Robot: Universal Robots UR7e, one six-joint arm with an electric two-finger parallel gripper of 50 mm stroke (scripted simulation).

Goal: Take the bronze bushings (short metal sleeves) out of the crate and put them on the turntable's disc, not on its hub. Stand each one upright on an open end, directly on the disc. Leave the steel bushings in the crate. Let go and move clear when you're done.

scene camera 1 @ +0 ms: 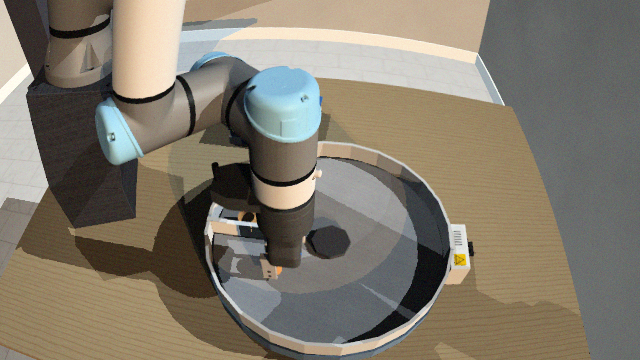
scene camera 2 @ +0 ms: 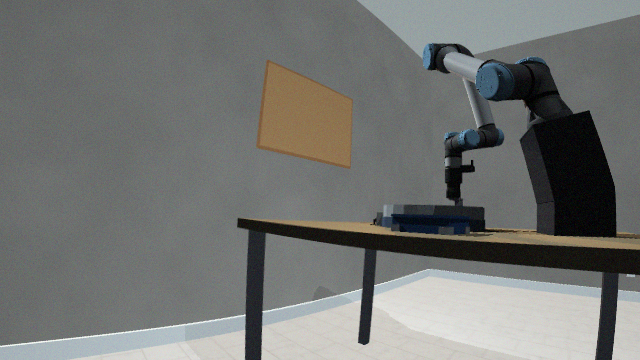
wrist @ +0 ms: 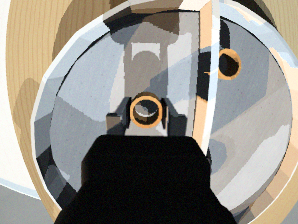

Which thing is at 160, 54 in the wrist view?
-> A grey turntable disc.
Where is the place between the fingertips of my gripper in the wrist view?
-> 146, 107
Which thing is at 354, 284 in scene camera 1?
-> A grey turntable disc.
